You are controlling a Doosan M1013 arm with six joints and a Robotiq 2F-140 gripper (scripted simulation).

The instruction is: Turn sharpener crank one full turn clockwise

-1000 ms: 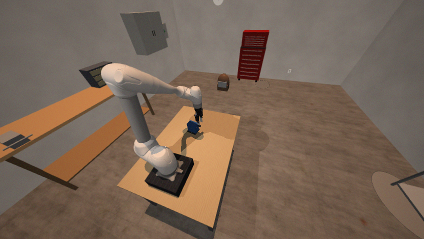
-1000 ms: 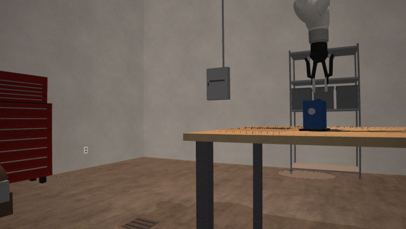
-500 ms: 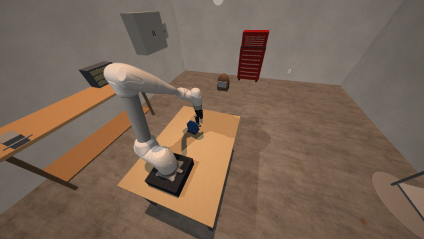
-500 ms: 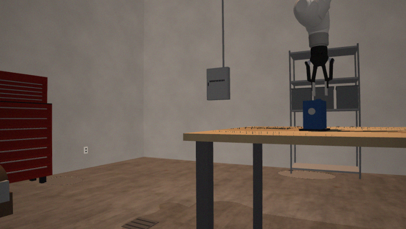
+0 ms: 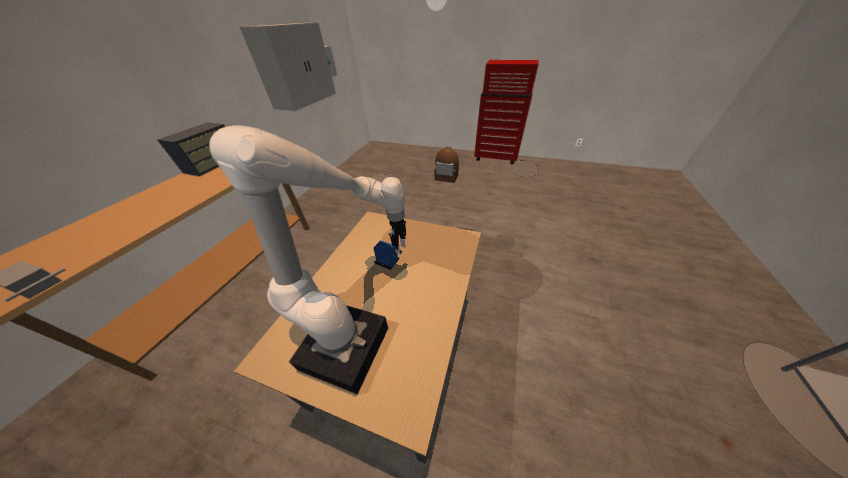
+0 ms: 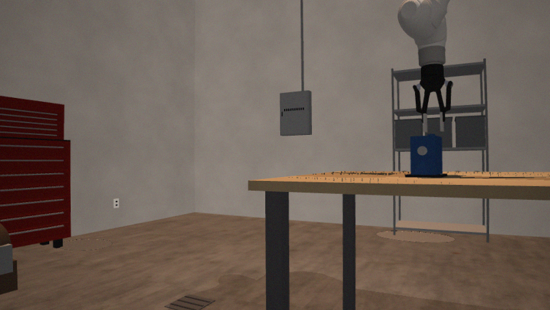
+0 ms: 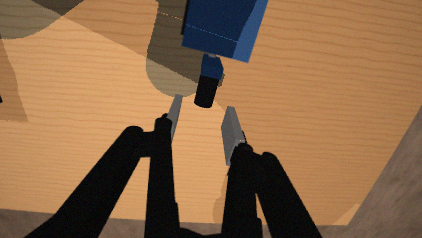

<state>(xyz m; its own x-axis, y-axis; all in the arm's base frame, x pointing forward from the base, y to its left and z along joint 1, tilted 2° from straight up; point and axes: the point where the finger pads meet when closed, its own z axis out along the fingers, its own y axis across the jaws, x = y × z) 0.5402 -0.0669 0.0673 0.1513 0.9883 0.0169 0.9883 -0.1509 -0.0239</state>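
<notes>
The sharpener crank lies 20 mm to the left of my hand and 60 mm below it.
</notes>
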